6 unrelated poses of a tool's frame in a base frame.
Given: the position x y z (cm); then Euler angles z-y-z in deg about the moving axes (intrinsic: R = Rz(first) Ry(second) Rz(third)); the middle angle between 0 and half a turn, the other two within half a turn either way.
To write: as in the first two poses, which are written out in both.
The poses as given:
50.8, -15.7, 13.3, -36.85, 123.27, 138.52
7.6, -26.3, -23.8, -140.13, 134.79, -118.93
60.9, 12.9, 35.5, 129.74, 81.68, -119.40
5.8, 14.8, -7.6, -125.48, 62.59, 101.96
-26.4, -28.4, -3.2, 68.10, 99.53, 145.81
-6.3, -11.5, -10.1, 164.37, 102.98, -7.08
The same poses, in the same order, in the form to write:
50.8, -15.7, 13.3, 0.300, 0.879, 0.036, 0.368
7.6, -26.3, -23.8, 0.245, -0.170, -0.907, 0.296
60.9, 12.9, 35.5, 0.753, -0.538, -0.371, 0.068
5.8, 14.8, -7.6, 0.837, 0.476, -0.209, -0.174
-26.4, -28.4, -3.2, 0.188, -0.479, -0.594, -0.618
-6.3, -11.5, -10.1, 0.123, -0.780, 0.058, 0.610

